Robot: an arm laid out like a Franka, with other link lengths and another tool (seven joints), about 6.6 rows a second.
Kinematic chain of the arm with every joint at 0, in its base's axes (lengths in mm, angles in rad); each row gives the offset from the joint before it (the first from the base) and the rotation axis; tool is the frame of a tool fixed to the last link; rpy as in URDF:
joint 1: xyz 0 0 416.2 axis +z
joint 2: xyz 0 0 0 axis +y
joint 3: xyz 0 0 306.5 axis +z
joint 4: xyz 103.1 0 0 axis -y
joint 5: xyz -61 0 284.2 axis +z
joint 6: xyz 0 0 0 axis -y
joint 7: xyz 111.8 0 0 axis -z
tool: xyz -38 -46 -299.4 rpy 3.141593 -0.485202 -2.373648
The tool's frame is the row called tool.
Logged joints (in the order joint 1, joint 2, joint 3, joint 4, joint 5, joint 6, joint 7), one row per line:
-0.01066 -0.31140 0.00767 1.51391 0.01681 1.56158 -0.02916
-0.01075 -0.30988 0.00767 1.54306 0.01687 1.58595 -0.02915
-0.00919 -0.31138 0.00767 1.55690 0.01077 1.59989 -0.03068
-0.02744 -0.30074 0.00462 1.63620 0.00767 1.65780 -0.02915
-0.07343 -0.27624 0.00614 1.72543 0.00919 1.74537 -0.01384
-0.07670 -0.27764 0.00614 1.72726 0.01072 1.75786 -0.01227
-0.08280 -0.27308 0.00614 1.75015 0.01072 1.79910 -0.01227
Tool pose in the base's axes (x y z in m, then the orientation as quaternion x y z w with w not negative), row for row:
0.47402 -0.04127 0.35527 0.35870 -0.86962 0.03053 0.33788
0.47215 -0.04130 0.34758 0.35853 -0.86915 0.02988 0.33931
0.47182 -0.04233 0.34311 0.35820 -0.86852 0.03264 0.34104
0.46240 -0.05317 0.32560 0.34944 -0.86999 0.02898 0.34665
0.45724 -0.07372 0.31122 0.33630 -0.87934 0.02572 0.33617
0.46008 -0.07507 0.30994 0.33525 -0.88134 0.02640 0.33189
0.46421 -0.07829 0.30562 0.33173 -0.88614 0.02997 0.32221
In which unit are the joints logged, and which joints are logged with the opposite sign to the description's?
The joints are logged in radians. Opposite sign: joint 2, joint 4, joint 7.
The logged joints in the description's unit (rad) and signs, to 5 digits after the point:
-0.01066 0.31140 0.00767 -1.51391 0.01681 1.56158 0.02916
-0.01075 0.30988 0.00767 -1.54306 0.01687 1.58595 0.02915
-0.00919 0.31138 0.00767 -1.55690 0.01077 1.59989 0.03068
-0.02744 0.30074 0.00462 -1.63620 0.00767 1.65780 0.02915
-0.07343 0.27624 0.00614 -1.72543 0.00919 1.74537 0.01384
-0.07670 0.27764 0.00614 -1.72726 0.01072 1.75786 0.01227
-0.08280 0.27308 0.00614 -1.75015 0.01072 1.79910 0.01227

